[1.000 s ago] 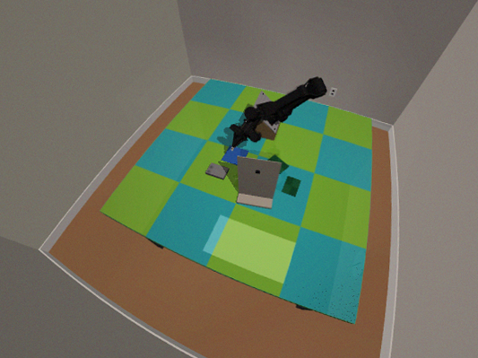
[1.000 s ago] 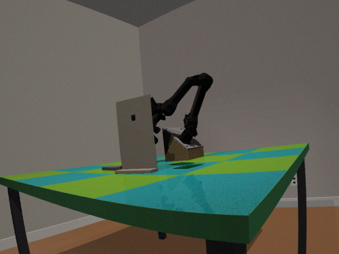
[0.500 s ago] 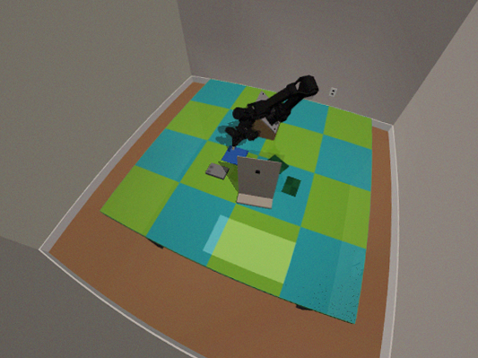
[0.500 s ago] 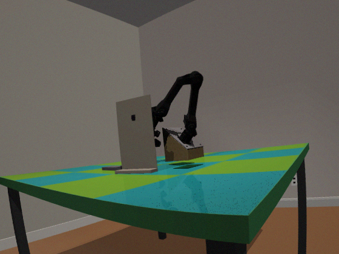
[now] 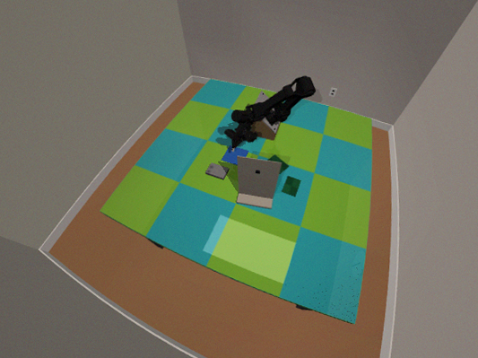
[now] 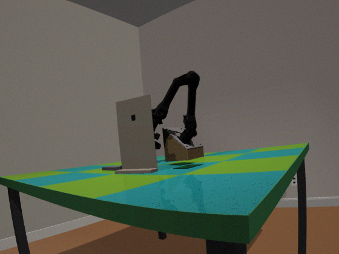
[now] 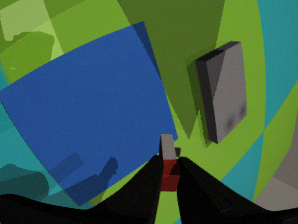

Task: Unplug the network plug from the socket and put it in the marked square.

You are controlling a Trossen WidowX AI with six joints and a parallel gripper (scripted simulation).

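The blue marked square is 10 mm behind my gripper tip and 70 mm below it. Also, from my gripper tip: flat grey block (140 mm ahead, 20 mm to the right, 60 mm below); then grey panel (180 mm ahead, 230 mm to the left, 60 mm above); then network plug (right at my gripper tip).
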